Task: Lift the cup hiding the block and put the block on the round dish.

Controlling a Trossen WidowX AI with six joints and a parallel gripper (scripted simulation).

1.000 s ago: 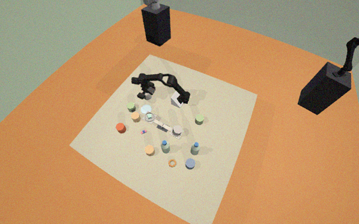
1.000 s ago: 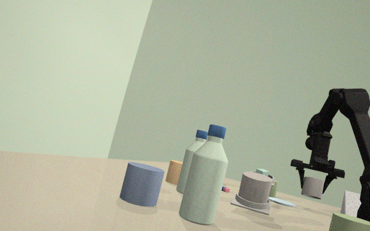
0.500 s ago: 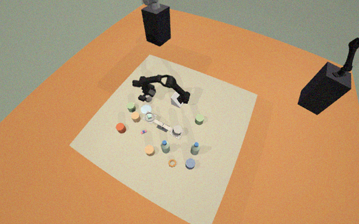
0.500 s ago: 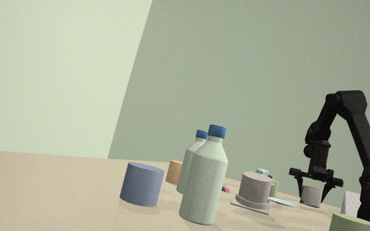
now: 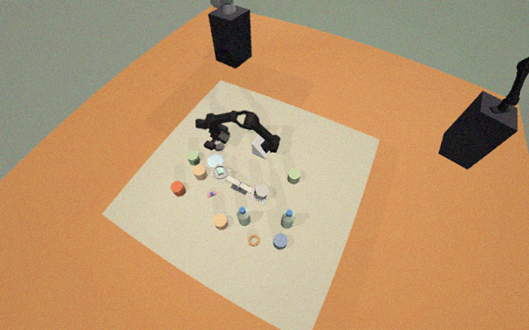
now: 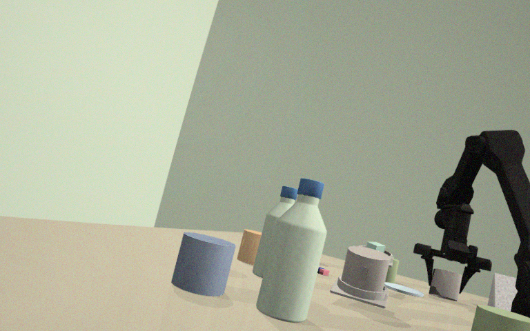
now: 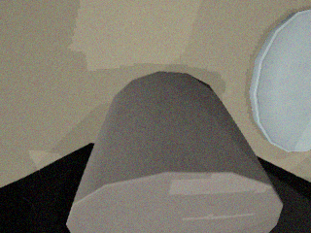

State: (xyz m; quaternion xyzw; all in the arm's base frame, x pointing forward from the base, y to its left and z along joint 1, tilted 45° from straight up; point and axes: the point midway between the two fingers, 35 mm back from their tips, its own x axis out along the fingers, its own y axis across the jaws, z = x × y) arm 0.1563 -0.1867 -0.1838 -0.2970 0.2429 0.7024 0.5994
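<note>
Now: gripper tip 20 mm to the left of the grey cup and 10 mm below it. From my gripper tip the other things lie so: mint-green block (160 mm ahead, 170 mm to the left, 60 mm above); pale blue round dish (90 mm ahead, 50 mm to the left, 20 mm below); balance beam (150 mm ahead, 290 mm to the left, 10 mm above).
</note>
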